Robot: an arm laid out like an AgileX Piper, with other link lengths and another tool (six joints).
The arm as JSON. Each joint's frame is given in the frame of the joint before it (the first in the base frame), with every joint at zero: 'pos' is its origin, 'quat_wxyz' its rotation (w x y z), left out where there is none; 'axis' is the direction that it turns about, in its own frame. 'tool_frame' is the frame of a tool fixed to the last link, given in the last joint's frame.
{
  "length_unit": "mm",
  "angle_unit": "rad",
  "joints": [
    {
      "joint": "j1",
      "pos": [
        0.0,
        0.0,
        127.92
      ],
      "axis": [
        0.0,
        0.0,
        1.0
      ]
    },
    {
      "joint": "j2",
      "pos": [
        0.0,
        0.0,
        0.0
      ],
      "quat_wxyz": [
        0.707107,
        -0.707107,
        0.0,
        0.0
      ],
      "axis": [
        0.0,
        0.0,
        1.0
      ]
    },
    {
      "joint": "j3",
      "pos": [
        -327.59,
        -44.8,
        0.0
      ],
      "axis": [
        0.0,
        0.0,
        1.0
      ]
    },
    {
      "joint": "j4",
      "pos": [
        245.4,
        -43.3,
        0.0
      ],
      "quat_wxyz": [
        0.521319,
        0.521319,
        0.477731,
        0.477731
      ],
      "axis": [
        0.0,
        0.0,
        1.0
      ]
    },
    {
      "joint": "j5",
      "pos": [
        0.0,
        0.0,
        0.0
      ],
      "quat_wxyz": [
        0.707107,
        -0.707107,
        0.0,
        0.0
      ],
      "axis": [
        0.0,
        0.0,
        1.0
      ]
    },
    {
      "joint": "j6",
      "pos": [
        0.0,
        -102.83,
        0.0
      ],
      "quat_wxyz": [
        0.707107,
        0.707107,
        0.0,
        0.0
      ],
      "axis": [
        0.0,
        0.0,
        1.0
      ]
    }
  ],
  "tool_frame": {
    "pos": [
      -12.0,
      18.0,
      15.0
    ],
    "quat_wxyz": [
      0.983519,
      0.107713,
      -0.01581,
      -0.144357
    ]
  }
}
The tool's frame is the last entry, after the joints.
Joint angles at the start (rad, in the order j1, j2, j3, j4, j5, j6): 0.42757, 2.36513, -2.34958, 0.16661, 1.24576, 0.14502
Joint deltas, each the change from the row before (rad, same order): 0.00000, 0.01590, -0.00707, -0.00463, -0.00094, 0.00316; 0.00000, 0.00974, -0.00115, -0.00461, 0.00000, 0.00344; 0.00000, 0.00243, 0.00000, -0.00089, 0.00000, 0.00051; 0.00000, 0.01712, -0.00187, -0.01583, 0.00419, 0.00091; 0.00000, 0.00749, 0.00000, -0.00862, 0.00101, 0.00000; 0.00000, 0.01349, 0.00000, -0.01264, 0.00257, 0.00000; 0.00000, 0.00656, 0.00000, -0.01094, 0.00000, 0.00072; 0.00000, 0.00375, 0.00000, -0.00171, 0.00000, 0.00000
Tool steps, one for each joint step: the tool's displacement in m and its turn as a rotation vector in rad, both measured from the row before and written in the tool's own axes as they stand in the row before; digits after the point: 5 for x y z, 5 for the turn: 0.00039, -0.00005, 0.00754, 0.00368, 0.00885, 0.00116; 0.00090, -0.00010, 0.00550, 0.00356, 0.00956, 0.00122; 0.00027, 0.00002, 0.00143, 0.00062, 0.00258, 0.00003; 0.00235, -0.00073, 0.00999, 0.01291, 0.02033, -0.00654; 0.00108, -0.00040, 0.00463, 0.00726, 0.00892, -0.00378; 0.00199, -0.00036, 0.00823, 0.01021, 0.01660, -0.00610; 0.00088, -0.00064, 0.00417, 0.00963, 0.00730, -0.00366; 0.00041, 0.00012, 0.00221, 0.00122, 0.00381, -0.00100
